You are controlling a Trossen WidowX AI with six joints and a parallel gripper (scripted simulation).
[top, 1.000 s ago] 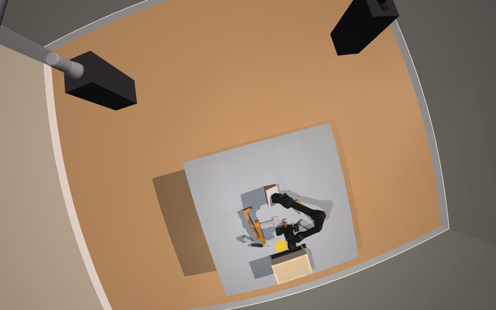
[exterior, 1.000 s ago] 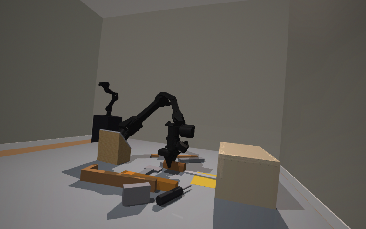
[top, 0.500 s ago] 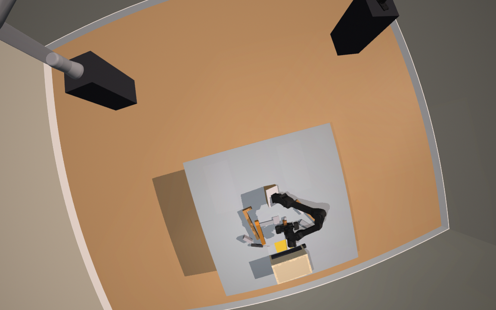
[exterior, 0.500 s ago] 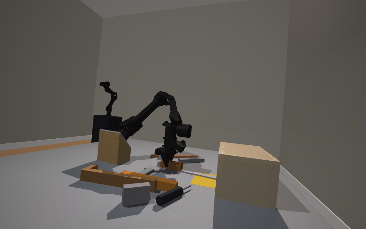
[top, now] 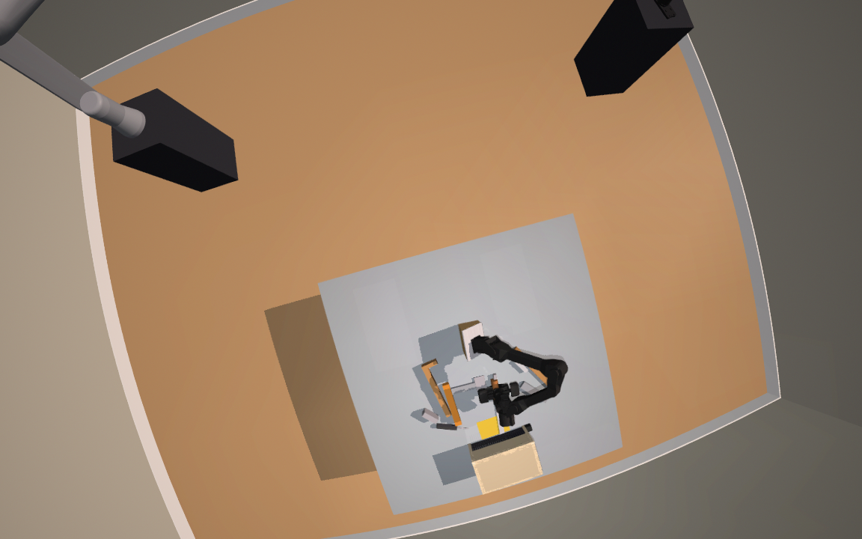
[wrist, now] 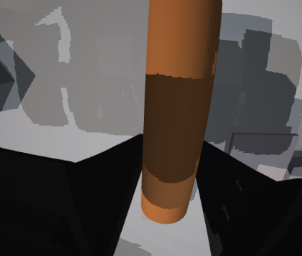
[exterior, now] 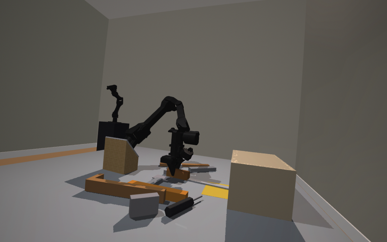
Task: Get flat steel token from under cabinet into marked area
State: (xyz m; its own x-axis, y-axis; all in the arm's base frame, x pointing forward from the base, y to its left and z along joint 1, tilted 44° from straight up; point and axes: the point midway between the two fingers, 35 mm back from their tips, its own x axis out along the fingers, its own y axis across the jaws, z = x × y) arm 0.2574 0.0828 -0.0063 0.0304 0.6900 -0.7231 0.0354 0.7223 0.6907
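The grey t-shaped piece is 110 mm to the right of my gripper tip and 30 mm behind it. The rest, counted from my gripper tip: grey bar (190 mm to the left, 80 mm ahead); then orange stick (210 mm to the left, 30 mm behind); then grey cube (50 mm behind, 10 mm to the left).
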